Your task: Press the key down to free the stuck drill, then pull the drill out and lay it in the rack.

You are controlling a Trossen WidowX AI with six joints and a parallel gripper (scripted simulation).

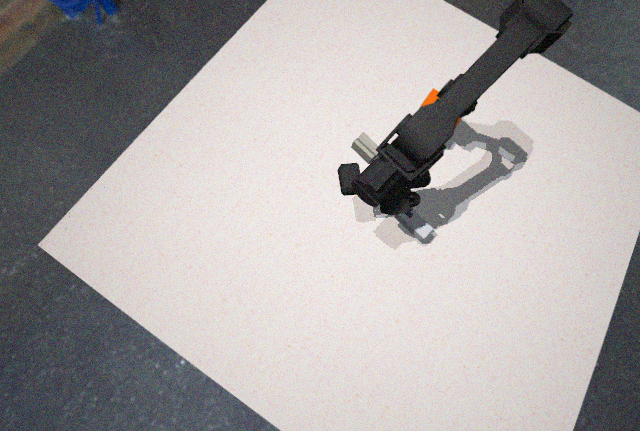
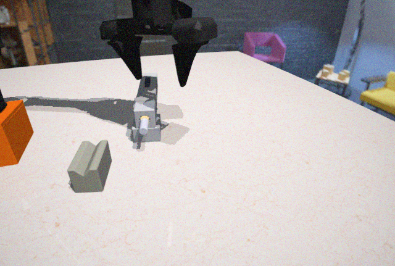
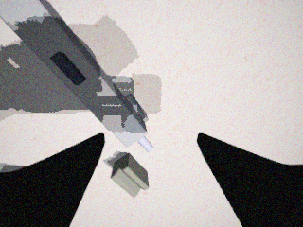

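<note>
The drill is 3 cm behind my gripper tip, 2 cm to the left of it and 6 cm below it. Round my gripper tip: grey v-notched rack 12 cm behind, 7 cm to the right, 9 cm below; dark key 1 cm behind, 10 cm to the left, 6 cm below.
</note>
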